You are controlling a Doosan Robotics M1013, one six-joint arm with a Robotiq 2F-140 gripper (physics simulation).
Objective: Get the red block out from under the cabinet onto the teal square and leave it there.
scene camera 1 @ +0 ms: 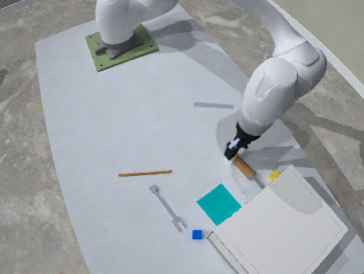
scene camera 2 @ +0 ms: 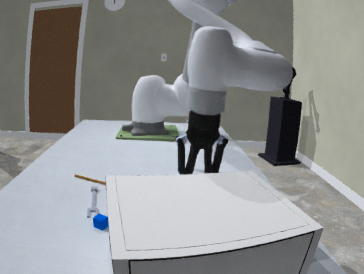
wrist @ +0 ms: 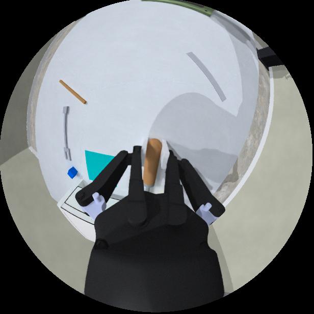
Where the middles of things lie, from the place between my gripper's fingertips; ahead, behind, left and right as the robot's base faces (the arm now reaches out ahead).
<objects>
Now: the teal square (scene camera 1: 218,204) 14 cm to the right of my hand and 10 cm ahead of it.
</objects>
